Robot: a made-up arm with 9 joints. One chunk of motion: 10 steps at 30 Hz.
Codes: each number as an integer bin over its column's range. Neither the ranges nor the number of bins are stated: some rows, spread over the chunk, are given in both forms.
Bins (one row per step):
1: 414 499 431 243 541 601
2: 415 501 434 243 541 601
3: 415 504 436 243 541 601
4: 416 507 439 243 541 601
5: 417 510 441 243 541 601
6: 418 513 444 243 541 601
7: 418 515 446 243 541 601
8: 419 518 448 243 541 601
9: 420 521 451 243 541 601
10: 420 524 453 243 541 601
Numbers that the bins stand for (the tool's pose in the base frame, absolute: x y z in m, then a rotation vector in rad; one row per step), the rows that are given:
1: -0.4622 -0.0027 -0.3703 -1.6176 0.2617 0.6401
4: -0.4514 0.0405 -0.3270 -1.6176 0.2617 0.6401
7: -0.4405 0.0838 -0.2892 -1.6176 0.2617 0.6401
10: -0.4297 0.1324 -0.2514 -1.6176 0.2617 0.6401
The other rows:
2: -0.4568 0.0081 -0.3541 -1.6176 0.2617 0.6401
3: -0.4568 0.0243 -0.3432 -1.6176 0.2617 0.6401
5: -0.4459 0.0568 -0.3162 -1.6176 0.2617 0.6401
6: -0.4405 0.0730 -0.3000 -1.6176 0.2617 0.6401
8: -0.4351 0.1000 -0.2784 -1.6176 0.2617 0.6401
9: -0.4297 0.1162 -0.2622 -1.6176 0.2617 0.6401

